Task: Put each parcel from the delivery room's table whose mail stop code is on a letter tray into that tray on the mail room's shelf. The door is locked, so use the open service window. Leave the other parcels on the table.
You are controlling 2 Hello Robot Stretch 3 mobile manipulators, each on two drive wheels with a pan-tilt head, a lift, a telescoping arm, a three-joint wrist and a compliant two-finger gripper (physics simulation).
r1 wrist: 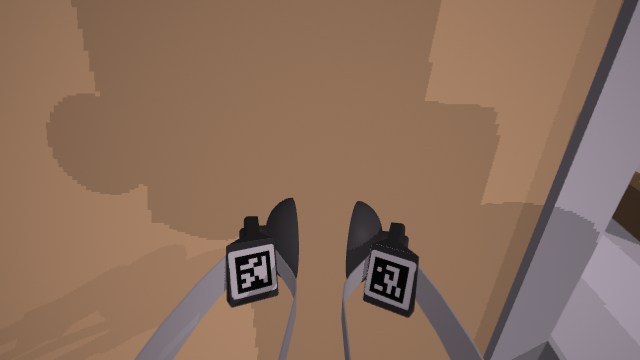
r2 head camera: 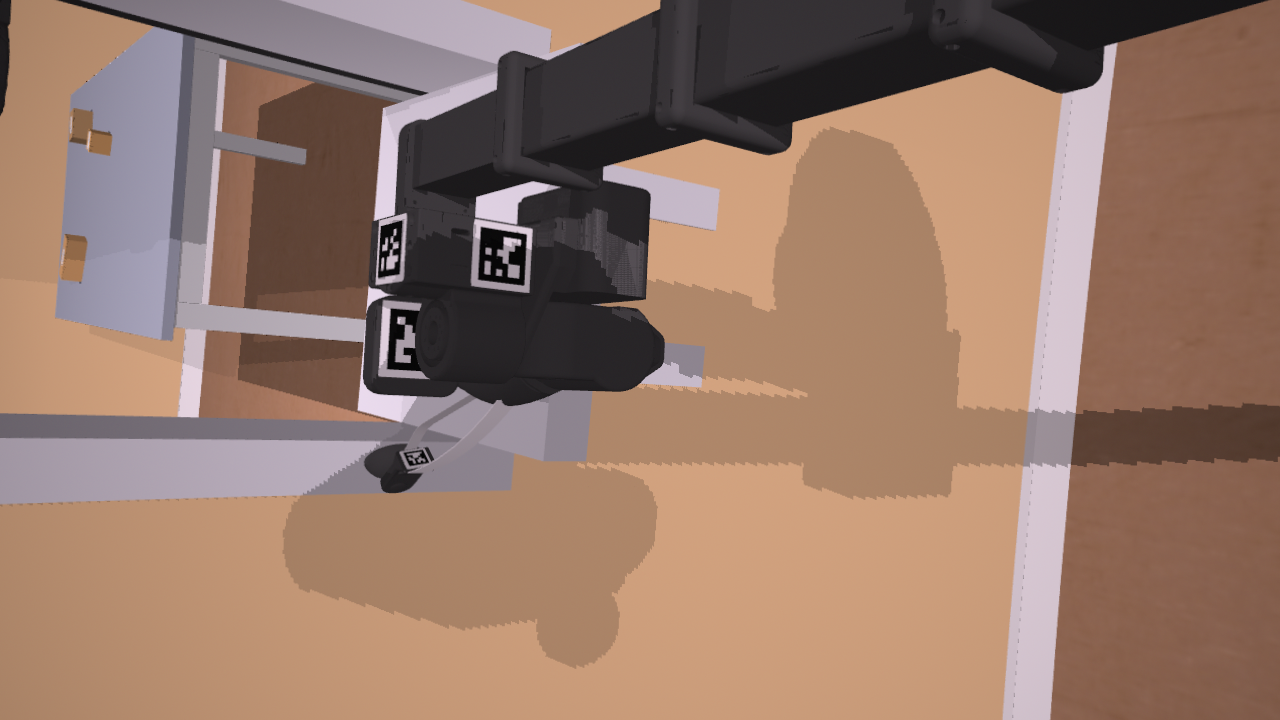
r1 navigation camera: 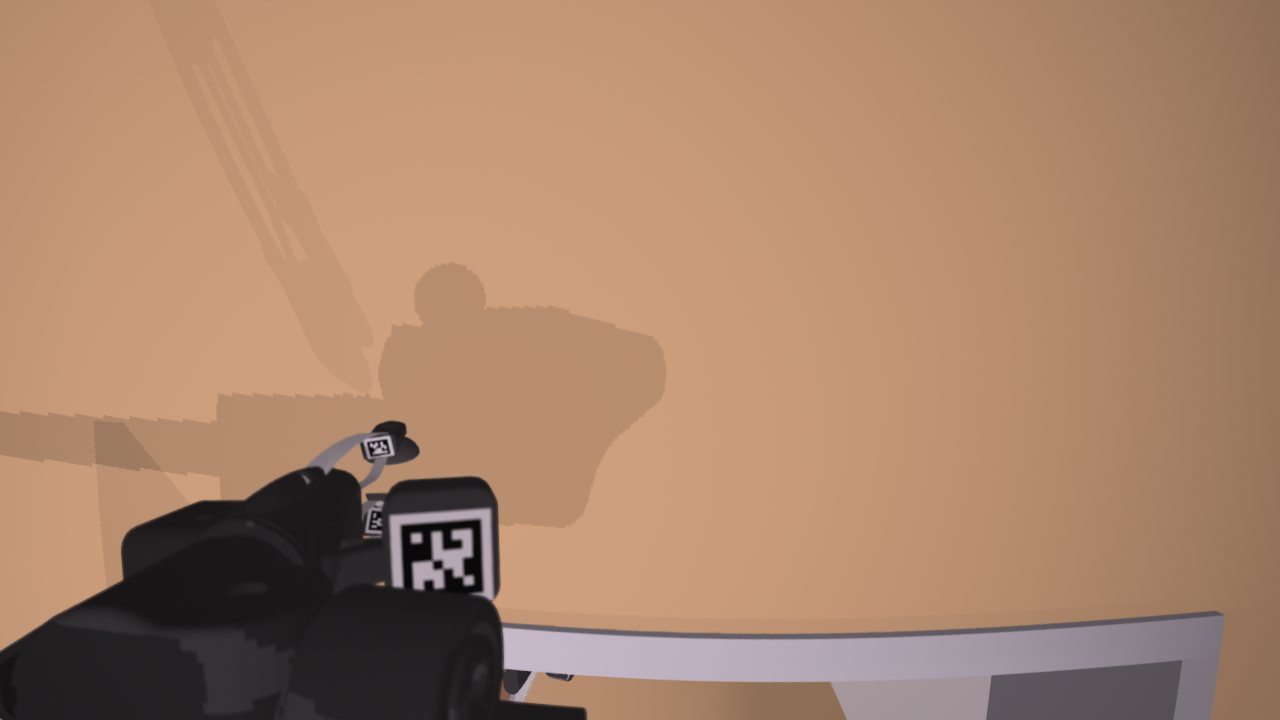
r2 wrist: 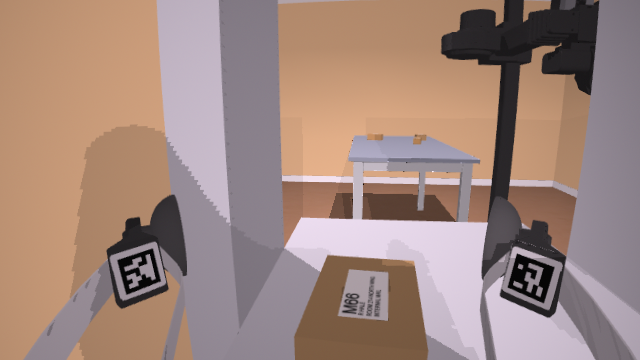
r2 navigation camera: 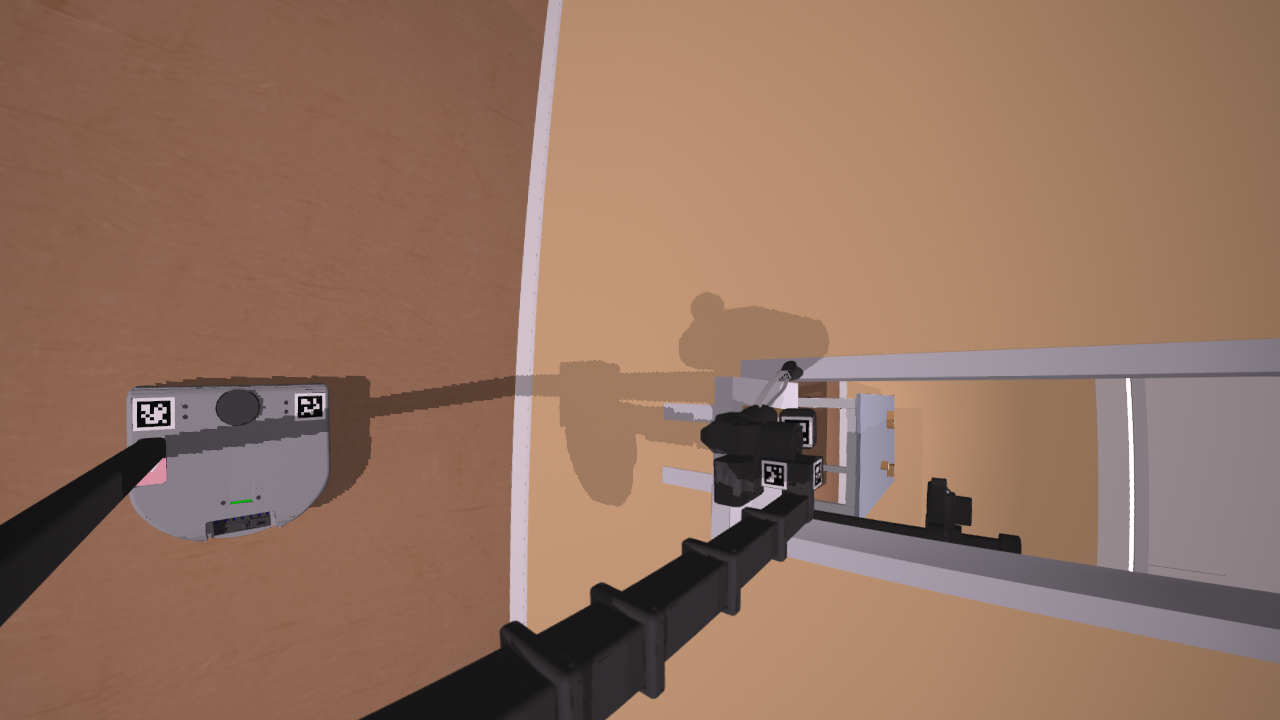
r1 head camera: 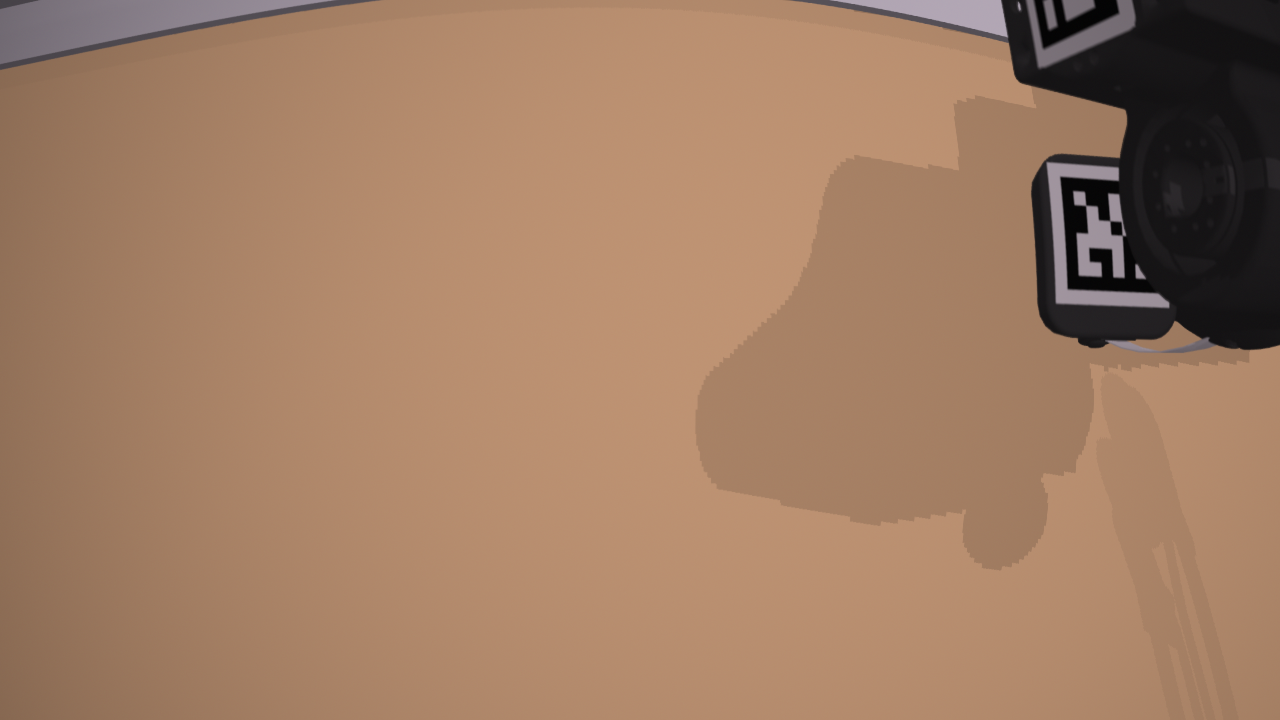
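A brown parcel (r2 wrist: 400, 306) labelled M66 lies on the white ledge (r2 wrist: 440, 239) of the service window in the r2 wrist view. My r2 gripper (r2 wrist: 336, 236) is open wide, its fingers apart to either side of the parcel's line and nothing held. My r1 gripper (r1 wrist: 322, 240) is open part way and empty, in front of the tan wall beside the window frame (r1 wrist: 575, 200). On the delivery room's table (r2 wrist: 400, 150) (r2 head camera: 125, 201) (r2 navigation camera: 872, 456) lie small parcels, among them one at the left (r2 wrist: 375, 136); their codes are too small to read. The letter trays and shelf do not show.
The window's frame (r2 head camera: 223, 467) (r2 navigation camera: 1029, 359) (r1 navigation camera: 859, 655) bounds the opening around r2's wrist. Beyond it stands r1's dark mast (r2 wrist: 507, 125), right of the table. r2's telescoping arm (r2 head camera: 581, 116) (r2 navigation camera: 617, 631) reaches to the ledge from its grey base (r2 navigation camera: 250, 470).
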